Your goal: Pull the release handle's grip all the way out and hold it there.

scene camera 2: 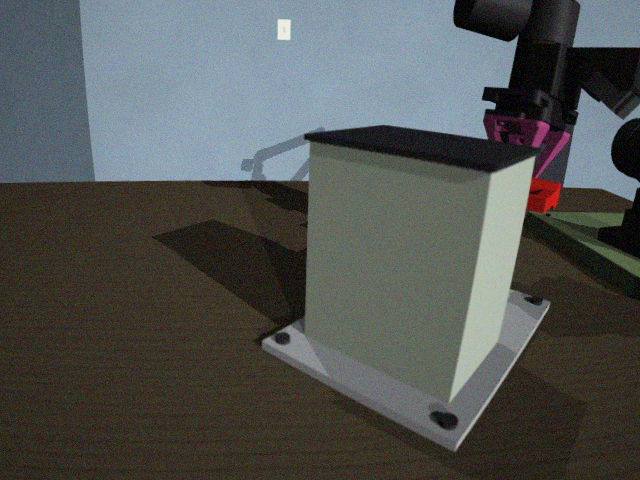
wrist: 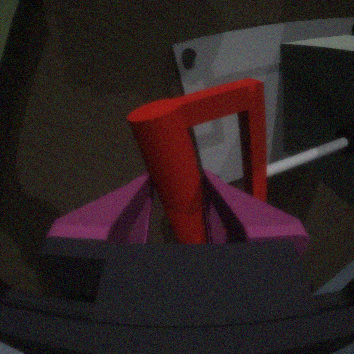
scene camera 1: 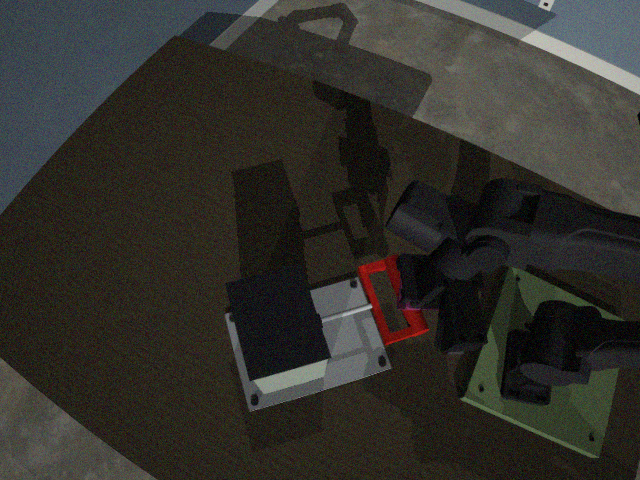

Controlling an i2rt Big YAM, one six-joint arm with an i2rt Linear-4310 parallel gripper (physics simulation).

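The release handle is a red rectangular loop [scene camera 1: 379, 304] [scene camera 2: 543, 196] [wrist: 257, 145] on a thin pale rod [scene camera 1: 346, 313] [wrist: 307, 157] that comes out of the side of a pale box with a dark top [scene camera 1: 279, 322] [scene camera 2: 398, 248]. A stretch of rod shows between the box and the loop. The loop's thick outer bar is the grip [wrist: 170, 165]. My gripper [wrist: 177, 177] has magenta fingers, one on each side of the grip, and is shut on it. In scene camera 1 the dark gripper body hides part of the grip; in scene camera 2 the box hides the rod.
The box stands on a grey base plate [scene camera 1: 356, 364] [scene camera 2: 372, 395] with dark bolts at its corners. A green tray-like base [scene camera 1: 547, 413] [scene camera 2: 584, 222] under the arm's foot lies beyond the handle. The arm reaches over from the right in scene camera 1.
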